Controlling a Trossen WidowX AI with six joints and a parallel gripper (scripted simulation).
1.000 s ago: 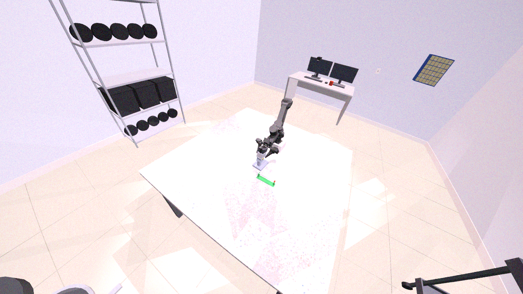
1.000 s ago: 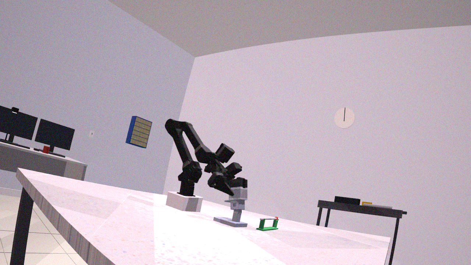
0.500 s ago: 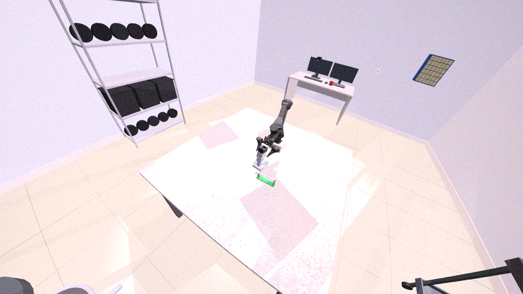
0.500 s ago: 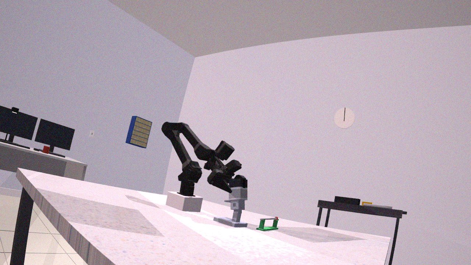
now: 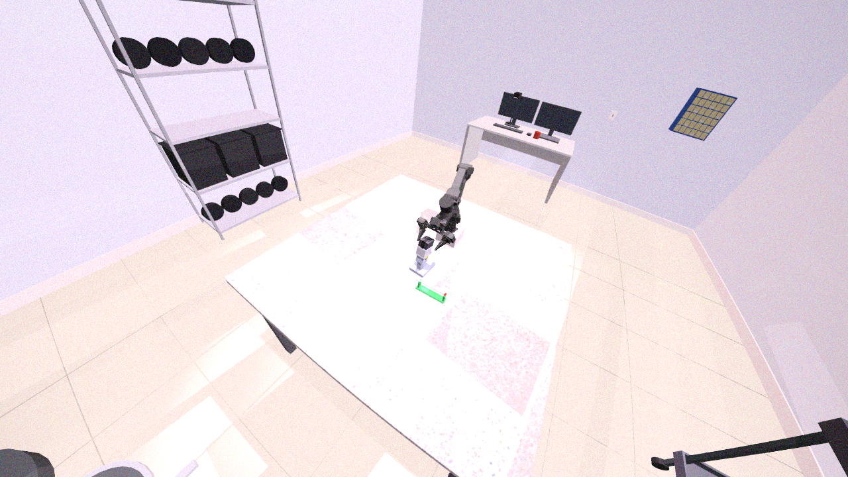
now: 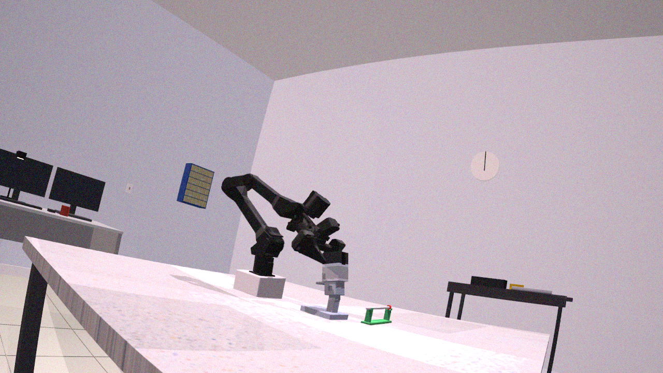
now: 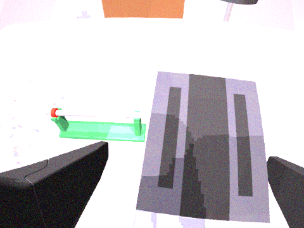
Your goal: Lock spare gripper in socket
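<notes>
Now: the spare gripper 2 cm below my gripper tip and 1 cm ahead of it. From my gripper tip the other things lie so: grey mount (10 cm below); cradle (12 cm to the left, 12 cm below, 9 cm ahead).
</notes>
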